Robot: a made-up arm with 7 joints.
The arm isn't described. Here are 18 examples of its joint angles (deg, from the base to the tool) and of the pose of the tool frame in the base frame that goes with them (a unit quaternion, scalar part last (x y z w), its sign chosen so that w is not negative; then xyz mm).
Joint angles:
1: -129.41 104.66 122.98 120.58 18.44 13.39 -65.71
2: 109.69 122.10 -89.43 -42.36 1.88 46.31 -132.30
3: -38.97 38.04 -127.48 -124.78 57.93 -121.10 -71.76
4: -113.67 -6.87 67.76 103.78 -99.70 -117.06 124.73
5: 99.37 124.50 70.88 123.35 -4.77 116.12 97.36
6: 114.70 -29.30 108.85 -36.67 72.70 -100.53 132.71
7: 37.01 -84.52 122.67 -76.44 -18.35 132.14 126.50
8: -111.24 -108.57 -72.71 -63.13 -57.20 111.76 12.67
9: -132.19 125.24 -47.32 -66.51 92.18 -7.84 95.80
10: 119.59 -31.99 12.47 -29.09 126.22 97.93 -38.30
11: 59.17 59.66 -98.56 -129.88 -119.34 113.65 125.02
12: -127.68 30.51 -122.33 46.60 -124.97 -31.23 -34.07
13: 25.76 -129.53 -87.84 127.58 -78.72 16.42 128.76
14: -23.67 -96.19 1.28 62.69 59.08 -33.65 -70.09
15: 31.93 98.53 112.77 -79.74 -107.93 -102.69 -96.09
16: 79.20 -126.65 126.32 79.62 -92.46 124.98 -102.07
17: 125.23 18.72 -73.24 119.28 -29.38 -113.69 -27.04
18: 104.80 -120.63 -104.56 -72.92 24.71 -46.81 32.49
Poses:
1: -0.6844 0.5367 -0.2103 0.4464 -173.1 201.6 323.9
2: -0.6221 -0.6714 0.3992 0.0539 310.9 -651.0 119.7
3: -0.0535 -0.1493 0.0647 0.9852 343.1 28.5 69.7
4: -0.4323 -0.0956 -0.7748 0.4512 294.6 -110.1 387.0
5: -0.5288 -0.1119 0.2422 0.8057 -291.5 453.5 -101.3
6: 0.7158 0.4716 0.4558 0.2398 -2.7 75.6 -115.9
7: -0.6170 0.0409 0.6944 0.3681 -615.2 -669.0 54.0
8: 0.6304 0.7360 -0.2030 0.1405 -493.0 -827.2 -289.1
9: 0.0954 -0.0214 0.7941 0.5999 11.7 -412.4 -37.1
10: 0.1407 -0.7743 -0.2831 0.5482 -312.4 -205.7 168.4
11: 0.6685 -0.3560 0.0639 0.6498 -352.6 -363.5 512.2
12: -0.2758 -0.6881 0.1099 0.6621 476.4 -450.2 106.7
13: -0.0333 0.5173 -0.4898 0.7010 377.5 310.6 278.7
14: 0.6654 -0.2207 -0.5931 0.3960 -59.6 339.9 228.6
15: 0.0041 0.1340 -0.9876 0.0818 136.4 -101.5 -747.7
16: 0.5871 0.5586 0.1125 0.5750 -495.1 -72.6 74.6
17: -0.1585 -0.8377 -0.5178 0.0711 -75.2 -135.1 129.7
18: 0.2708 0.8488 -0.2807 0.3570 -383.5 53.7 244.5
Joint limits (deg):
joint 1: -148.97..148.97
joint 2: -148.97..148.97
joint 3: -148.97..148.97
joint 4: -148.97..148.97
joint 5: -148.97..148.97
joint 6: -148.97..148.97
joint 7: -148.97..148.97
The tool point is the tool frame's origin. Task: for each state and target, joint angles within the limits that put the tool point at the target. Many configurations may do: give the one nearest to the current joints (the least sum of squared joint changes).
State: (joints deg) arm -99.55 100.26 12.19 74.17 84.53 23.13 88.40
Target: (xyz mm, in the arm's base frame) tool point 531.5 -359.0 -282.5
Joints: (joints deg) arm -95.24 127.22 21.30 88.77 99.11 15.61 81.02
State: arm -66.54 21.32 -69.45 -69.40 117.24 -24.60 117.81
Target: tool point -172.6 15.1 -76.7
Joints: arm -71.41 11.14 -36.28 -103.13 105.26 -75.32 94.12
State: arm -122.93 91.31 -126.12 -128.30 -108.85 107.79 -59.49
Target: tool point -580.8 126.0 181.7
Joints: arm -111.92 130.24 -140.36 -119.89 -96.12 106.86 -59.74
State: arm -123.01 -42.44 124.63 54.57 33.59 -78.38 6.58
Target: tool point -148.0 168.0 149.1
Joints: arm -132.30 -48.61 116.85 59.44 41.78 -75.95 12.06
